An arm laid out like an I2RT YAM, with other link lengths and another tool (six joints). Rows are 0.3 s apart.
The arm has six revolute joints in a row. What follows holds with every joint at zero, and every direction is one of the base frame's. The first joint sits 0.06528 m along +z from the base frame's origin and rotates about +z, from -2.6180 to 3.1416 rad. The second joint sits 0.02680 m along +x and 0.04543 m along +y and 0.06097 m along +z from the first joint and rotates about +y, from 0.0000 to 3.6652 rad. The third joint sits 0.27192 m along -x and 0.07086 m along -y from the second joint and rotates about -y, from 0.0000 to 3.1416 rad. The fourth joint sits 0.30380 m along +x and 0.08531 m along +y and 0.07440 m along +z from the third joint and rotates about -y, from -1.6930 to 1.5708 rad. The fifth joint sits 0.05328 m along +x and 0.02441 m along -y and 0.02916 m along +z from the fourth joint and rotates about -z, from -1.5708 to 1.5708 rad. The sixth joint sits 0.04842 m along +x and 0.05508 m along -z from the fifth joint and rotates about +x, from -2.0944 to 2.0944 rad. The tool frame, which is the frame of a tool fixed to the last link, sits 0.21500 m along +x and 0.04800 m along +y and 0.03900 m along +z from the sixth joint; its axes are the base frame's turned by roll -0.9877, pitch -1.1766 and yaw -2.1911 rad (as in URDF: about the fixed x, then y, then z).
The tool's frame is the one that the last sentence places.
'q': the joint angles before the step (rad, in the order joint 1, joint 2, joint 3, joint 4, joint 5, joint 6). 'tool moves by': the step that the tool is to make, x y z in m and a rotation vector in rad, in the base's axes. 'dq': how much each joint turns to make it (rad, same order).
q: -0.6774, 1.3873, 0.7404, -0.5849, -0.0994, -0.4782
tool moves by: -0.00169, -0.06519, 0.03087, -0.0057, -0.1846, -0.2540
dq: -0.1862, -0.1171, -0.0789, 0.1143, -0.0861, 0.1137
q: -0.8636, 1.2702, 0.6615, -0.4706, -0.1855, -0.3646
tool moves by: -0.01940, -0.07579, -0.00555, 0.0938, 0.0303, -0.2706
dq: -0.1249, 0.1656, 0.1442, -0.0472, 0.0356, 0.1470
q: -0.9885, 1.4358, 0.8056, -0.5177, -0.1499, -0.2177
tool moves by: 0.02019, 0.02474, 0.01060, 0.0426, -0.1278, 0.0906
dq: -0.0309, -0.0197, -0.0469, 0.0467, -0.1696, -0.0569
